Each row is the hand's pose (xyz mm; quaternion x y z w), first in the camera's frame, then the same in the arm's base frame.
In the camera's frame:
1: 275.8 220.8 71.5 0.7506 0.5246 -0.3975 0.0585
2: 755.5 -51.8 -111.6 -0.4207 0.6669 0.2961 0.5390
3: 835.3 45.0 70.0 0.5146 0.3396 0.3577 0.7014
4: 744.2 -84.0 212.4 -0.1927 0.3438 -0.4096 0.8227
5: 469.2 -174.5 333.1 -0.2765 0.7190 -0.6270 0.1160
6: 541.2 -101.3 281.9 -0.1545 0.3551 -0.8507 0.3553
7: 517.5 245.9 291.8 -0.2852 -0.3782 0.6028 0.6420
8: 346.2 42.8 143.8 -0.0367 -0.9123 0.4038 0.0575
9: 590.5 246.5 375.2 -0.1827 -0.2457 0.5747 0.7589
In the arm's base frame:
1: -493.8 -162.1 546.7 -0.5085 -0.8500 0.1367 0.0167
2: 13.4 80.6 399.0 -0.4544 0.3241 0.6415 0.5263
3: 36.2 78.5 618.6 0.5339 0.3436 0.6911 0.3455
4: 73.9 -129.6 640.5 -0.0218 0.3267 0.0307 0.9444
5: -53.3 -414.8 610.9 -0.4385 0.7234 -0.3006 0.4405
6: -55.2 -301.4 628.3 -0.1183 0.5055 -0.5195 0.6786
7: -298.3 -128.6 807.8 0.0569 -0.6471 0.6317 0.4231
8: -314.5 -259.9 534.0 -0.2942 0.9437 -0.0934 0.1194
9: -232.2 -132.0 896.7 0.1372 -0.4900 0.6936 0.5099

